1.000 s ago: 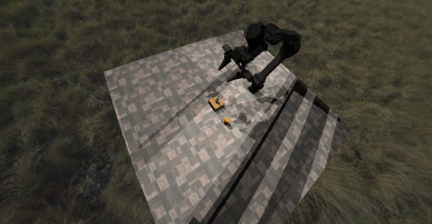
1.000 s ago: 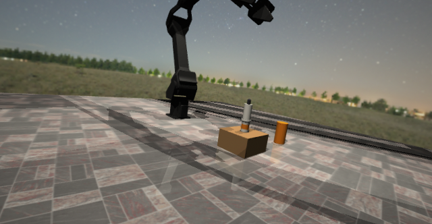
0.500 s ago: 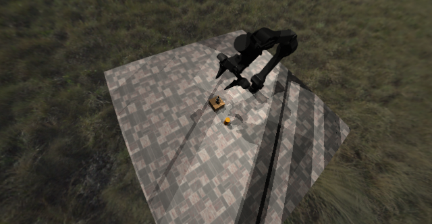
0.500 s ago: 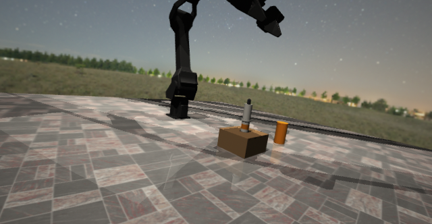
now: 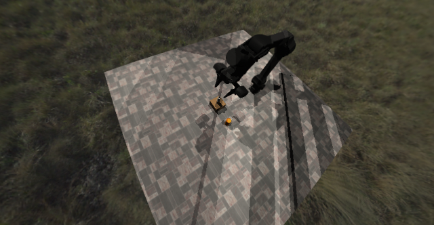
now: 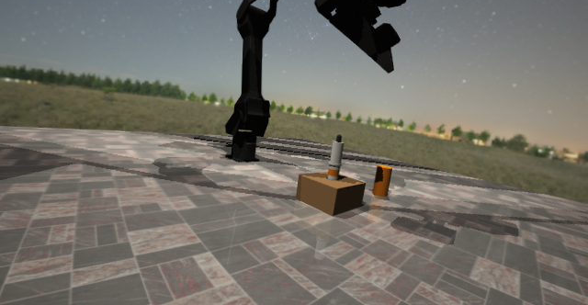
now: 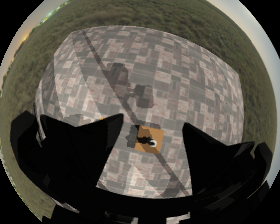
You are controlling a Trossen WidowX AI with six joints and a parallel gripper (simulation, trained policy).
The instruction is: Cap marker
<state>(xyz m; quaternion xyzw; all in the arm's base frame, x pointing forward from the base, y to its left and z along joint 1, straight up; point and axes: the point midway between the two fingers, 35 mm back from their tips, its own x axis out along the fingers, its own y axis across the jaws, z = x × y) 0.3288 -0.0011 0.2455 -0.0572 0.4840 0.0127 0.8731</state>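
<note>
Right now the orange cap is 190 mm below my gripper tip, 100 mm to the left of it and 20 mm behind it. Round my gripper tip: holder block 200 mm below, 40 mm behind, 30 mm to the right; grey marker 140 mm below, 40 mm behind, 30 mm to the right.
</note>
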